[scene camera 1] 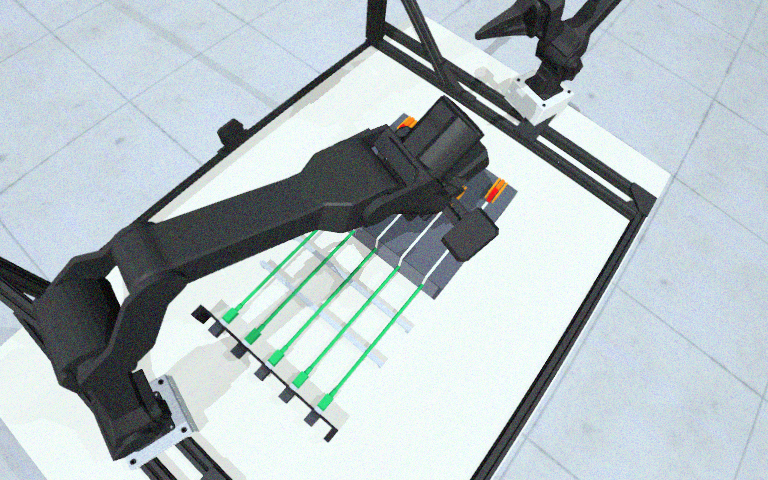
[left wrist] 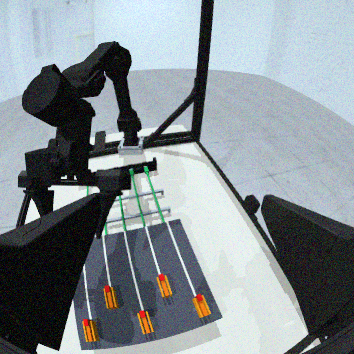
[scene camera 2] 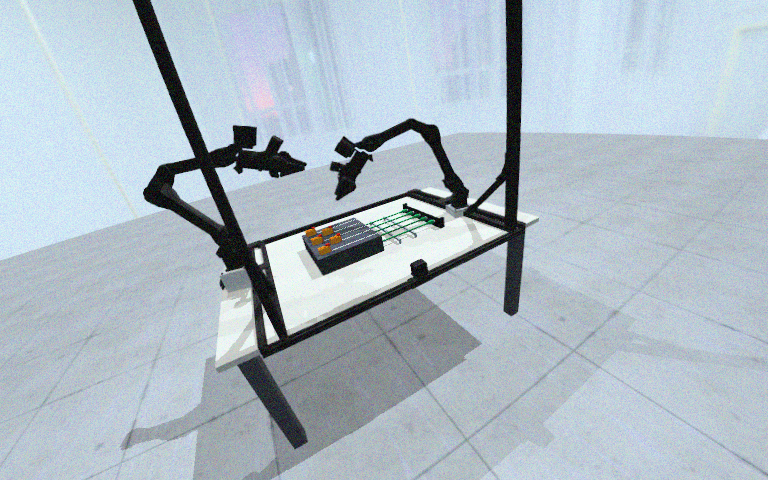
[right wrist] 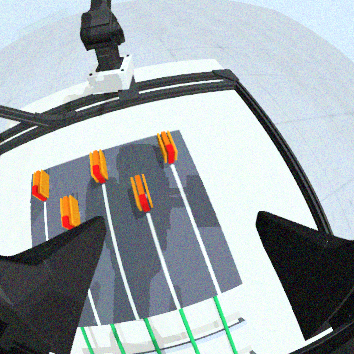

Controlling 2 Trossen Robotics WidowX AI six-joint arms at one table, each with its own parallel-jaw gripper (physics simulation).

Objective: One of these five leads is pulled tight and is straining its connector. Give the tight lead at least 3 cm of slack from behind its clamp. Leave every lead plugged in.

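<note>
Five leads, green then white, run side by side from green plugs seated along a black rail up over a dark grey block. Each reaches an orange clamp with a red end. I cannot tell which lead is tight. My right gripper is open and empty, high above the block; my right arm hides it in scene camera 1. My left gripper is open and empty, raised above the block's clamp side.
Two pale grey bars cross beneath the leads between the rail and the block. A dark frame edges the table, with a small black box on one long side. My right arm covers part of the block and some clamps in scene camera 1.
</note>
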